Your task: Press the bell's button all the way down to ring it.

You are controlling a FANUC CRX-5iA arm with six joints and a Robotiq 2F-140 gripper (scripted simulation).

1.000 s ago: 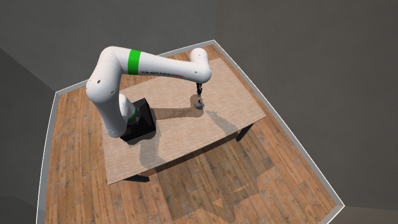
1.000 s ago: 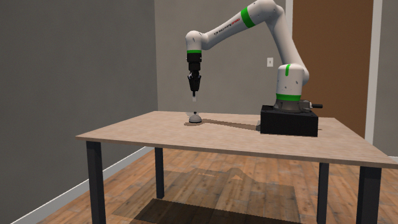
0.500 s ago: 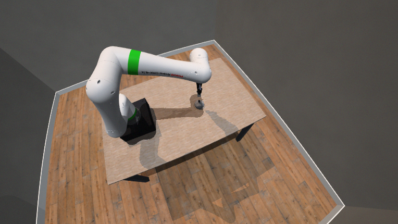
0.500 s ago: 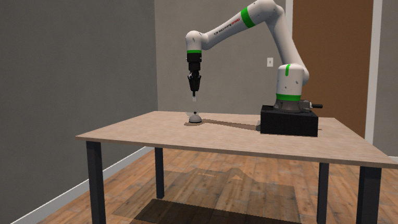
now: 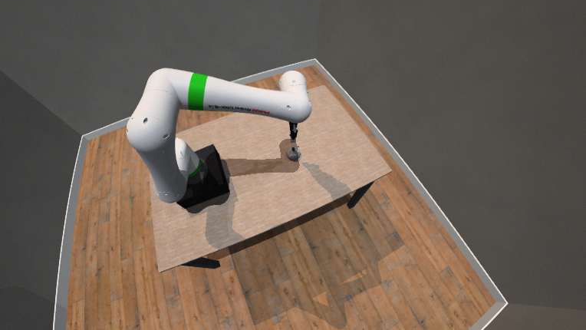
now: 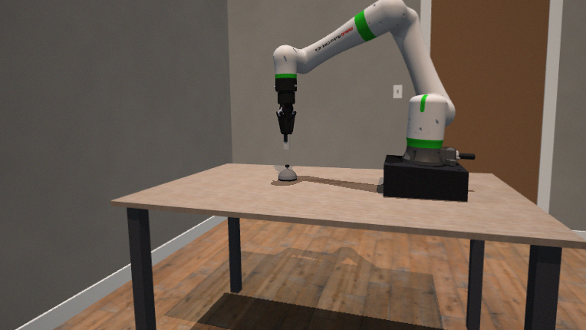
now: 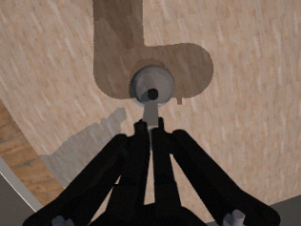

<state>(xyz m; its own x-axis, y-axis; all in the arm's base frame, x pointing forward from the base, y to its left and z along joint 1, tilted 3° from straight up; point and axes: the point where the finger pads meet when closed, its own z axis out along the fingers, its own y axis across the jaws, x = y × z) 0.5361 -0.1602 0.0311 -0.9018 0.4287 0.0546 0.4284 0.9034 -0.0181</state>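
The grey dome bell is 130 mm below my hand.
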